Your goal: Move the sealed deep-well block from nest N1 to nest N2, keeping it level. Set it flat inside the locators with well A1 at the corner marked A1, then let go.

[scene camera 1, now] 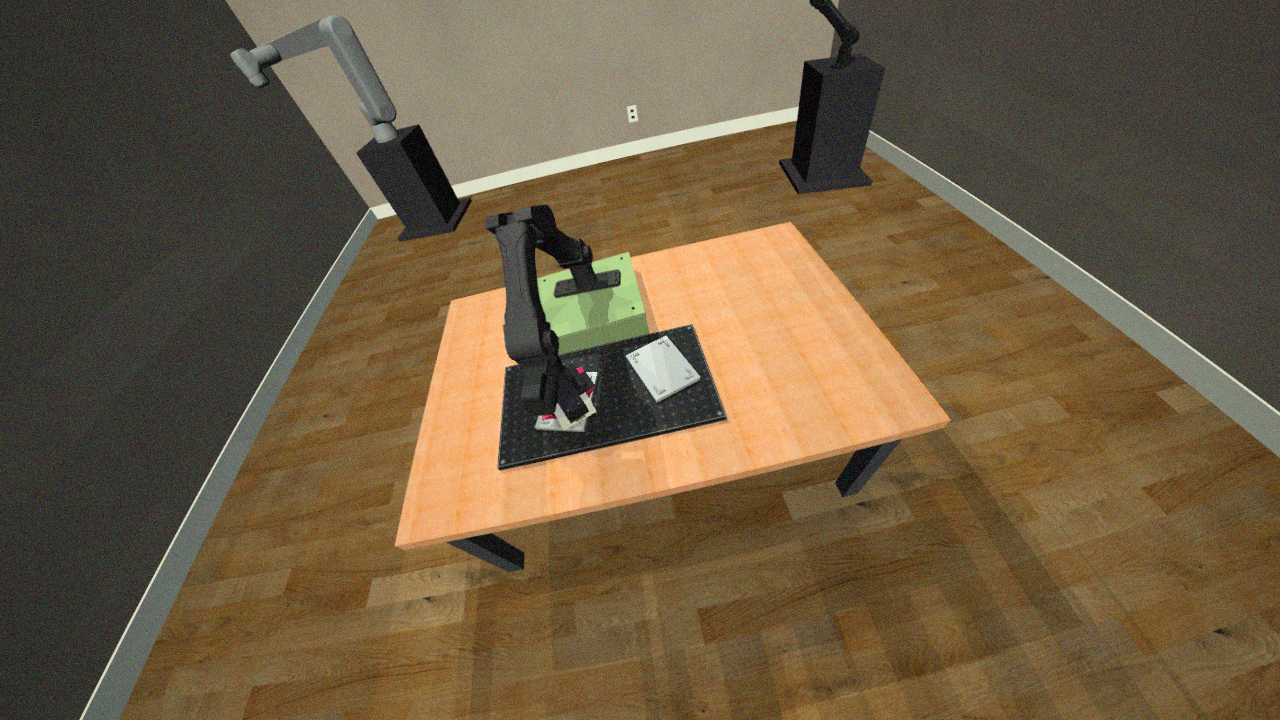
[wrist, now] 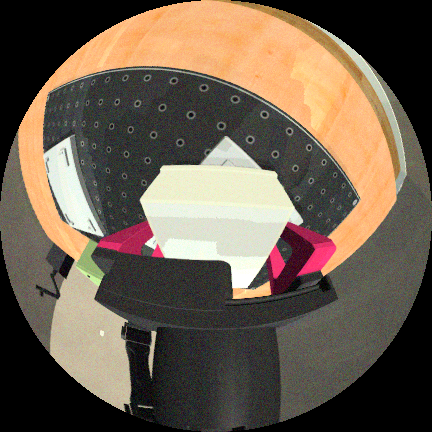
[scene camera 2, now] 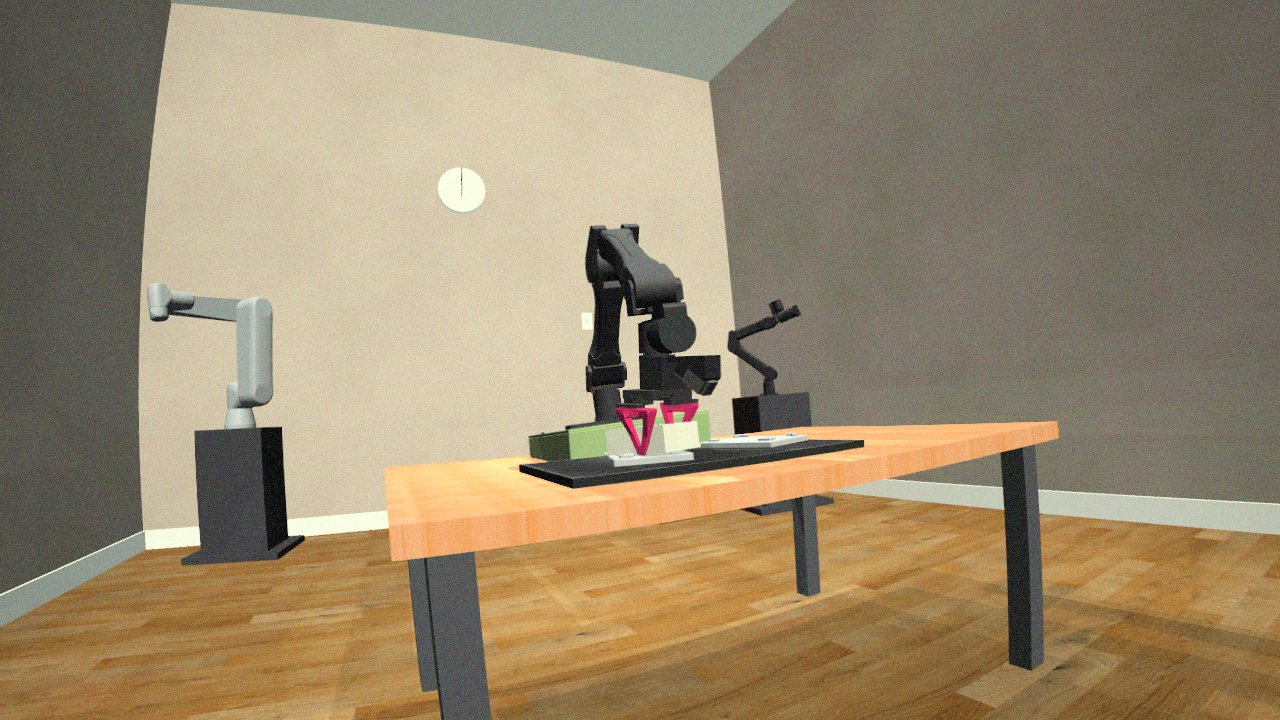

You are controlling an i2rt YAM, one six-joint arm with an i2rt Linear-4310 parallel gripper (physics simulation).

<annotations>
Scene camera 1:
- black pegboard plate: 625, 408
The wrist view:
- gripper: 216, 215
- cream-white block: 236, 214, gripped by the gripper
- black pegboard plate: 128, 123
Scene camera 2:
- gripper: 659, 451
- cream-white block: 671, 437
</annotations>
